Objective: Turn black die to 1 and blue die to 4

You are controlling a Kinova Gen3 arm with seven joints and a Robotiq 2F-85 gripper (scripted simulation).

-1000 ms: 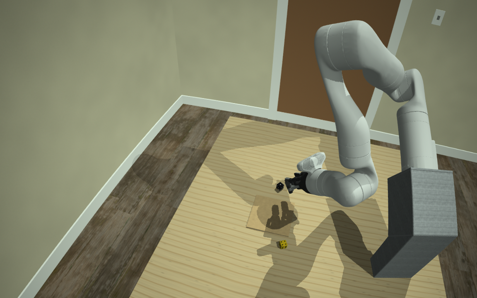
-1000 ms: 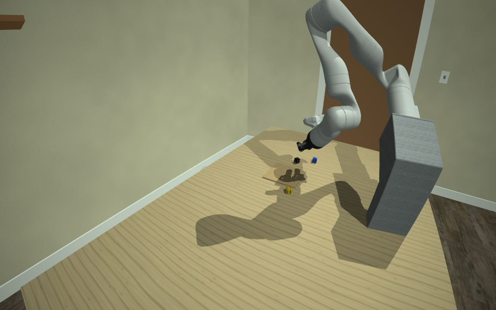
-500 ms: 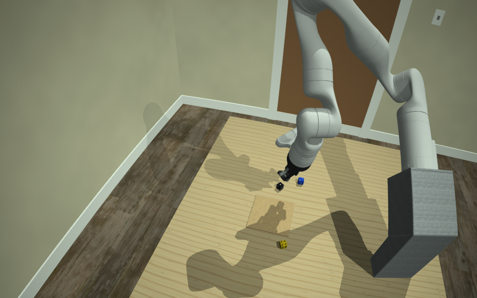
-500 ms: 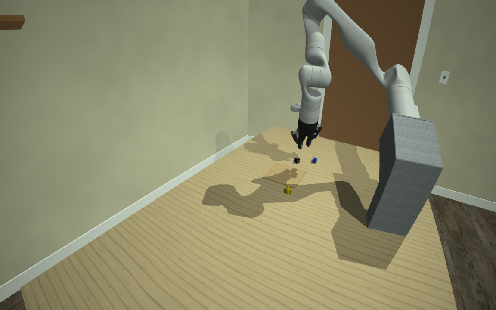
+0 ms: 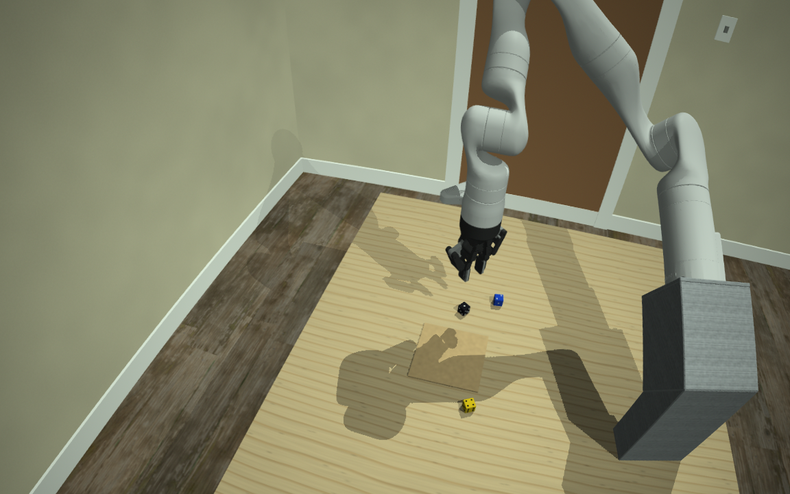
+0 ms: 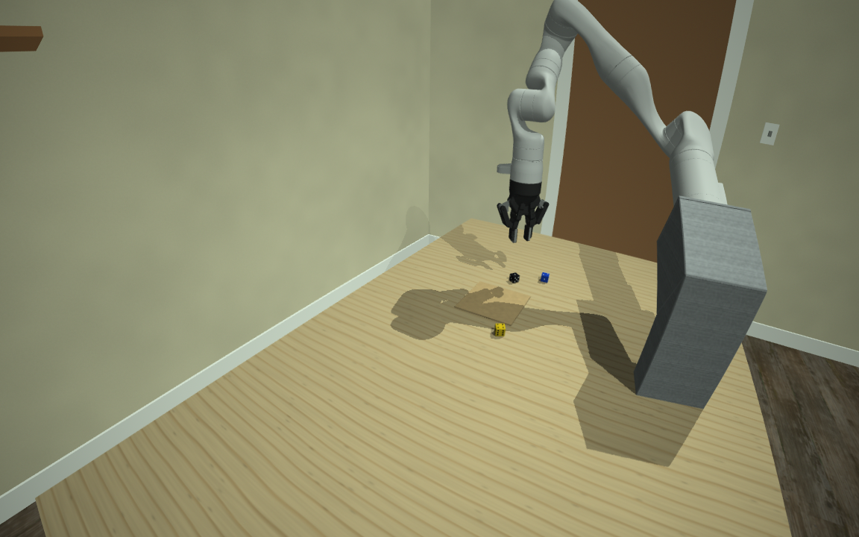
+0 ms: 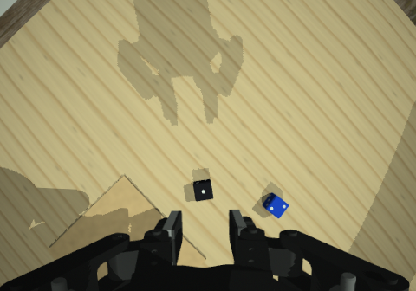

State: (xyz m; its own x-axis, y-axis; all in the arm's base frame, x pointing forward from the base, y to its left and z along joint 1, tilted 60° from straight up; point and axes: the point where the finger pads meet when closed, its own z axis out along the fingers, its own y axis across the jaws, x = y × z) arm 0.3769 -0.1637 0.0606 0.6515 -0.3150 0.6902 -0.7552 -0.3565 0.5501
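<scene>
Now: the black die 130 mm below my hand. The rest, counted from my hand: yellow die: 20 mm behind, 240 mm to the left, 130 mm below; tan mat: 20 mm ahead, 120 mm to the left, 130 mm below; blue die: 70 mm behind, 40 mm to the right, 130 mm below.
</scene>
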